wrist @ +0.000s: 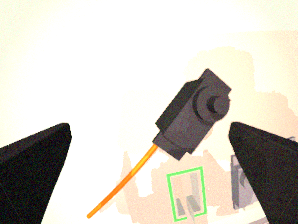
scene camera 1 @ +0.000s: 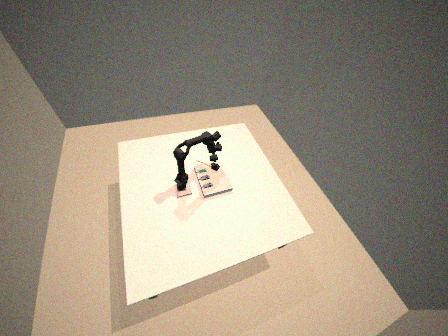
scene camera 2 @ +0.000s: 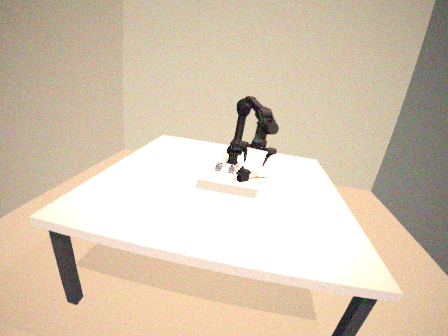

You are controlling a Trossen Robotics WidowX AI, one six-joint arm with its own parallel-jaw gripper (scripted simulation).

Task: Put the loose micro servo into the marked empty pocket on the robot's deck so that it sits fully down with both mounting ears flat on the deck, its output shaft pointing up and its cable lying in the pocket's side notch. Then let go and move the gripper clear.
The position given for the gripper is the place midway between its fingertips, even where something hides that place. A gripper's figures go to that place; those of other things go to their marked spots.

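Labels:
The gripper [wrist: 152, 130] is 0.10 m from the lens, while a micro servo [wrist: 199, 104] sits 0.13 m from the lens. A pale deck [wrist: 138, 81] is there too, 0.19 m from the lens, and the marked spots on the servo and the deck are 0.08 m apart.

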